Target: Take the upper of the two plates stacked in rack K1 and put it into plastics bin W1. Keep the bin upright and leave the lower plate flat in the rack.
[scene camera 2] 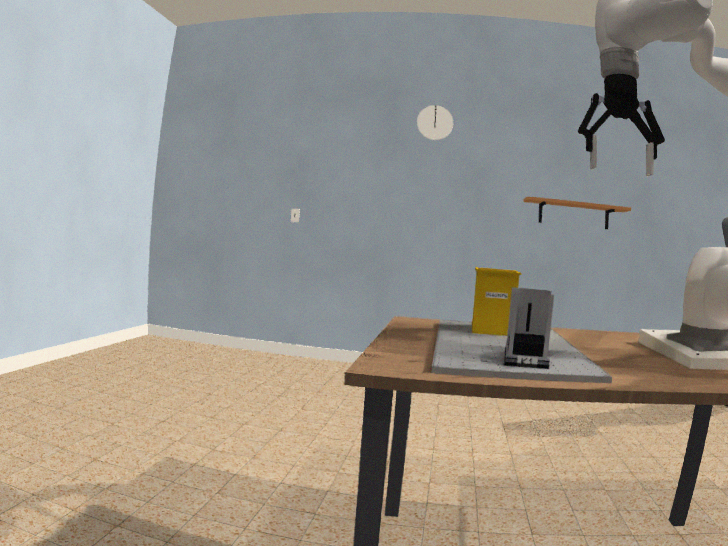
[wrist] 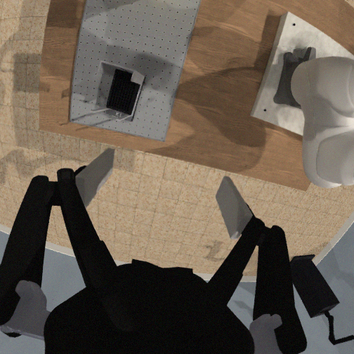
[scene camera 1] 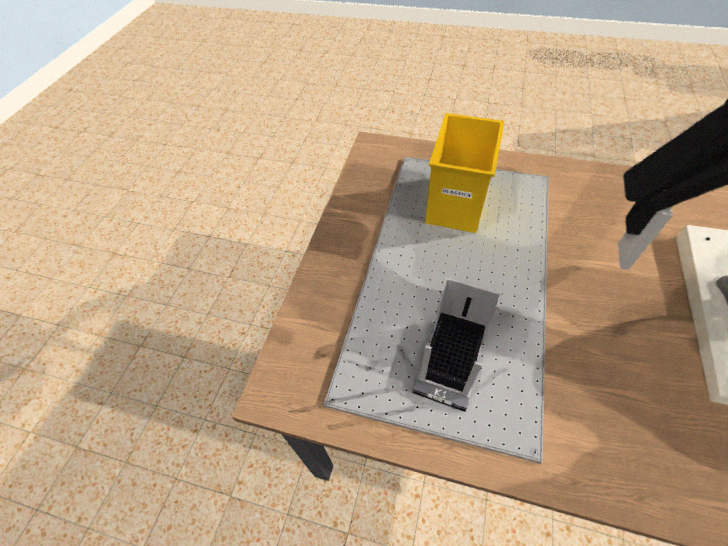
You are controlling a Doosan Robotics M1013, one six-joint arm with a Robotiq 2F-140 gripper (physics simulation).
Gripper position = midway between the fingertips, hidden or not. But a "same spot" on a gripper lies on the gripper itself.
My gripper shows in scene camera 2, in the wrist view (pixel 167 174) and in scene camera 1. A yellow plastics bin W1 shows in scene camera 2 and in scene camera 1; in the wrist view it is out of frame. One and the same spot on my gripper: (scene camera 1: pixel 682 169) is (scene camera 2: pixel 590 117). The same spot on the yellow plastics bin W1: (scene camera 2: pixel 493 288) is (scene camera 1: pixel 452 185).
